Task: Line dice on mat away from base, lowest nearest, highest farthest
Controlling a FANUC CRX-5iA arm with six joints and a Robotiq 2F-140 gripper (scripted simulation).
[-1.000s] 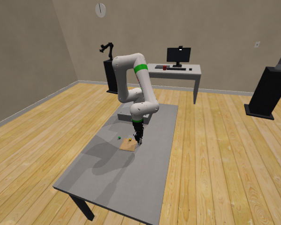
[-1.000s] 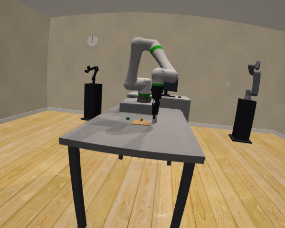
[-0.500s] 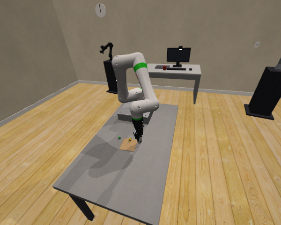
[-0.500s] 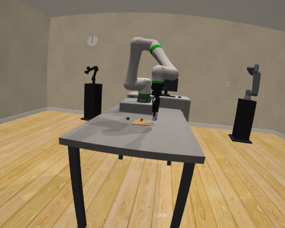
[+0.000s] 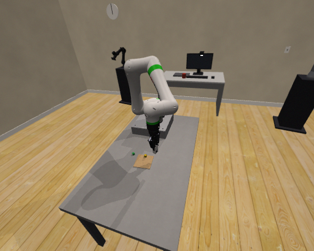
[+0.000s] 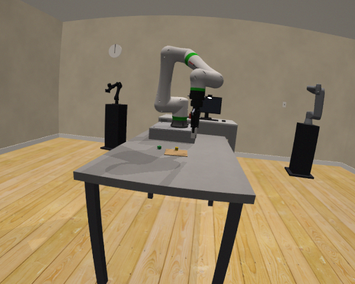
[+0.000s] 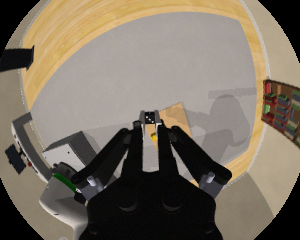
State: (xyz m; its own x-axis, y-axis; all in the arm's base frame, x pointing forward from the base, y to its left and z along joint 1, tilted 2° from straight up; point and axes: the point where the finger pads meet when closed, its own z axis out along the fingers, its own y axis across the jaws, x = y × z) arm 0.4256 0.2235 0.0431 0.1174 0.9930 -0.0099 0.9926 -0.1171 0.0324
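The tan mat is 50 mm ahead of my hand, 90 mm to the right of it and 130 mm below it. Round my hand: green die: 20 mm ahead, 220 mm to the right, 120 mm below; then black die: 20 mm below; then yellow die: 110 mm to the right, 120 mm below.
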